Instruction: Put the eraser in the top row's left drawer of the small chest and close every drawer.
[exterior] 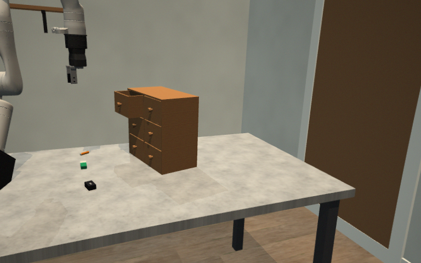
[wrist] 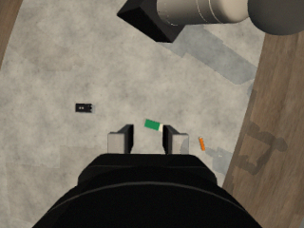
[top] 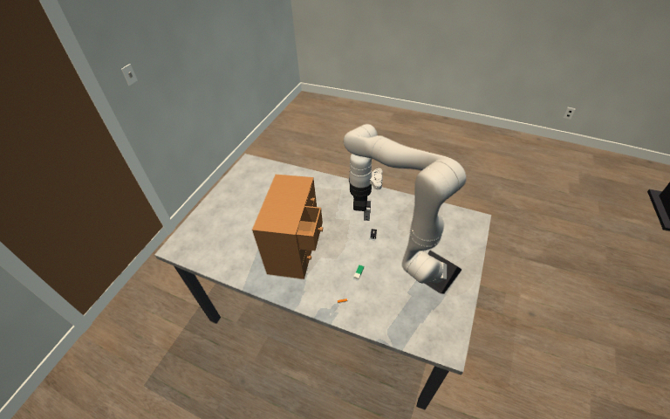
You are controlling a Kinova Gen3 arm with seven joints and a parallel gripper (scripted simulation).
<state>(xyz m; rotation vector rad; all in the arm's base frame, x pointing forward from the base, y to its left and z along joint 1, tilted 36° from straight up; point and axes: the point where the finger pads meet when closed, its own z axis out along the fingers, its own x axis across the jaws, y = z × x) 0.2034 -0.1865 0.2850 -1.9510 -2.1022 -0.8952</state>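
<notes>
Now: hand 2 cm short of the eraser, 3 cm to the right of it and 37 cm above it. Round my hand: orange stick (5 cm ahead, 18 cm to the left, 37 cm below); then black block (1 cm ahead, 19 cm to the right, 36 cm below).
</notes>
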